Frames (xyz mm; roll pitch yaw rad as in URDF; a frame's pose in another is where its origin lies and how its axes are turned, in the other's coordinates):
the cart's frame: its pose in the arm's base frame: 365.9 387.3 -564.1 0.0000 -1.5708 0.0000
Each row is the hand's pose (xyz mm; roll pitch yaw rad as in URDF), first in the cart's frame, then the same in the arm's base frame.
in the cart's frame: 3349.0 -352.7 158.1 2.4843 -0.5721 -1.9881
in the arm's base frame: 207.8 34.6 2784.9 -2.4637 0.3477 -2.1845
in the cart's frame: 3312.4 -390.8 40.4 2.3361 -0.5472 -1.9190
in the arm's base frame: 325.5 -3.5 2748.3 -2.5630 0.2957 -2.1459
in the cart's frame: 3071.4 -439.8 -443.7 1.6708 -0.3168 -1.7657
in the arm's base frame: 809.6 -52.5 2507.3 -3.1030 0.1851 -1.8933
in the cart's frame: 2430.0 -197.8 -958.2 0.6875 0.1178 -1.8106
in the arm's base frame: 1324.1 189.5 1865.9 2.2870 0.2381 -1.4496
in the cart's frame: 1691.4 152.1 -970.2 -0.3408 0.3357 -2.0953
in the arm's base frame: 1336.1 539.4 1127.3 1.4183 0.4925 -1.1876
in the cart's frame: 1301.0 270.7 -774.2 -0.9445 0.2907 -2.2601
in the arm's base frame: 1140.1 658.0 736.9 0.8583 0.6552 -1.2009
